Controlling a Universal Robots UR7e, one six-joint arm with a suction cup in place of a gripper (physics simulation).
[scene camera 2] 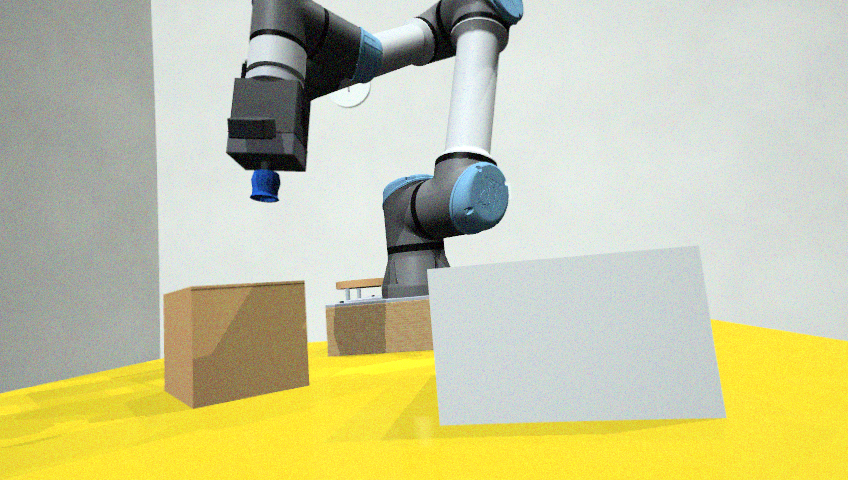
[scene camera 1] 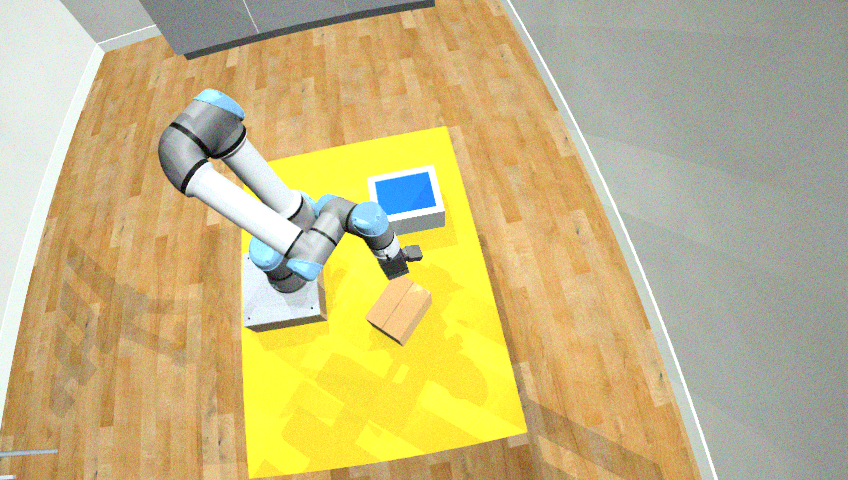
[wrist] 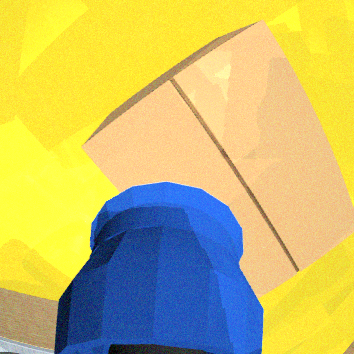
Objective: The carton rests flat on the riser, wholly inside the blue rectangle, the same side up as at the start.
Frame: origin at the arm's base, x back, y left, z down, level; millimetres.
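Seen in the pictures: hand at its tool point: (scene camera 2: 264,198) (wrist: 165,251); arm's base at its link origin: (scene camera 2: 419,294) (scene camera 1: 289,272).
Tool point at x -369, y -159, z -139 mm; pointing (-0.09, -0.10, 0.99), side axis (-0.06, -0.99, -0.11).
Offsets run from my tool point to a thing's middle. Level surfaces: height alone.
The brown carton @[dx +33, dy -64, dz +174 mm] (scene camera 1: 397,310) (scene camera 2: 249,342) (wrist: 220,160) stands upright on the yellow mat, beside the riser and apart from it, with a seam across its top. My gripper, a blue suction cup (scene camera 2: 264,199) (wrist: 166,200), is open and hangs in the air well above the carton's top, touching nothing. In scene camera 1 the cup is hidden under the dark tool body. The riser @[dx -91, dy +325, dz +178 mm] (scene camera 1: 420,222) (scene camera 2: 577,344) is a white-grey block on the mat. The blue rectangle @[dx -91, dy +325, dz +119 mm] (scene camera 1: 406,193) lies on its top. The rectangle does not show in scene camera 2.
The yellow mat @[dz +239 mm] (scene camera 1: 380,440) (scene camera 2: 535,457) lies under everything. The arm's base stands on a box-like pedestal (scene camera 1: 279,309) (scene camera 2: 368,330) at the mat's left in scene camera 1. A grey cabinet (scene camera 1: 297,20) stands at the far wall. The arm's wrist is close beside the riser in scene camera 1.
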